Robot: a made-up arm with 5 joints.
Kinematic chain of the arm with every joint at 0, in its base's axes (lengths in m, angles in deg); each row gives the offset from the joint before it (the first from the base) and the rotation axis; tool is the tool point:
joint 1: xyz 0 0 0.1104 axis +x
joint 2: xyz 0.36 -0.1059 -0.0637 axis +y
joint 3: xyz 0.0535 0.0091 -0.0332 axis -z
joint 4: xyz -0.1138 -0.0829 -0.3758 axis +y
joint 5: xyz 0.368 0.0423 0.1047 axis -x
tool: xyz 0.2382 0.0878 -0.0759
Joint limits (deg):
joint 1: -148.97..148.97
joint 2: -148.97..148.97
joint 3: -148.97..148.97
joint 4: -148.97..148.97
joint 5: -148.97..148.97
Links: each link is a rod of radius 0.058 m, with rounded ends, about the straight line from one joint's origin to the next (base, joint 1, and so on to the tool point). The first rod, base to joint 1, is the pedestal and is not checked.
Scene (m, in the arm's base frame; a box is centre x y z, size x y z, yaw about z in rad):
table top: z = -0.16
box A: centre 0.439 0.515 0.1 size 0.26 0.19 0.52 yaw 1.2
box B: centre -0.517 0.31 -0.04 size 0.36 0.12 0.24 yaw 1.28
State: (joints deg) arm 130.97 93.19 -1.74 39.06 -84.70
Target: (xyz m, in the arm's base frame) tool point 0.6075 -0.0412 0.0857
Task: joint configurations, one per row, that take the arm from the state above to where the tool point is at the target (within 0.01 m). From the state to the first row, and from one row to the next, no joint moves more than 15 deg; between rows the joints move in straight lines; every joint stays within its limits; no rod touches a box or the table.
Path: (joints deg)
1: 133.54 90.72 -4.60 24.34 -88.13
2: 136.11 88.26 -7.46 9.63 -91.56
3: 138.68 85.79 -10.32 -5.09 -94.99
4: 141.26 83.32 -13.18 -19.80 -98.42
5: 143.83 80.85 -16.04 -34.52 -101.85
6: 146.40 78.39 -18.90 -49.24 -105.28
7: 148.97 75.92 -21.76 -63.95 -108.72
8: 140.03 84.83 -8.64 -70.27 -104.08
9: 131.08 93.73 4.48 -76.60 -99.44
10: 122.14 102.64 17.61 -82.92 -94.80

